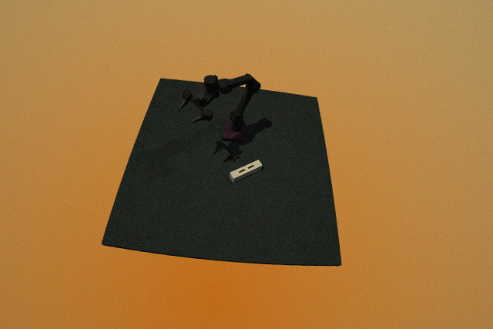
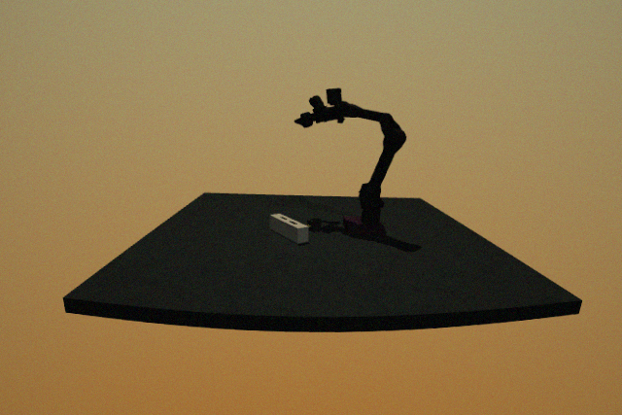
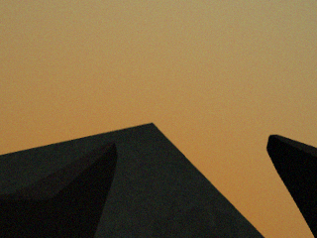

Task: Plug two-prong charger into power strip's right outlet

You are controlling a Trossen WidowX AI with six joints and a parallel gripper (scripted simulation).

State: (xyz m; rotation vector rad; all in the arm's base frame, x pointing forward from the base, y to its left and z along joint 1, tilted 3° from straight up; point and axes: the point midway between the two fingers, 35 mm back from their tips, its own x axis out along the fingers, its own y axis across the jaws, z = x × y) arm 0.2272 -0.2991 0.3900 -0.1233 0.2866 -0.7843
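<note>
My gripper tip is 410 mm above the dark two-prong charger, 280 mm to the right of it and 10 mm past it.
</note>
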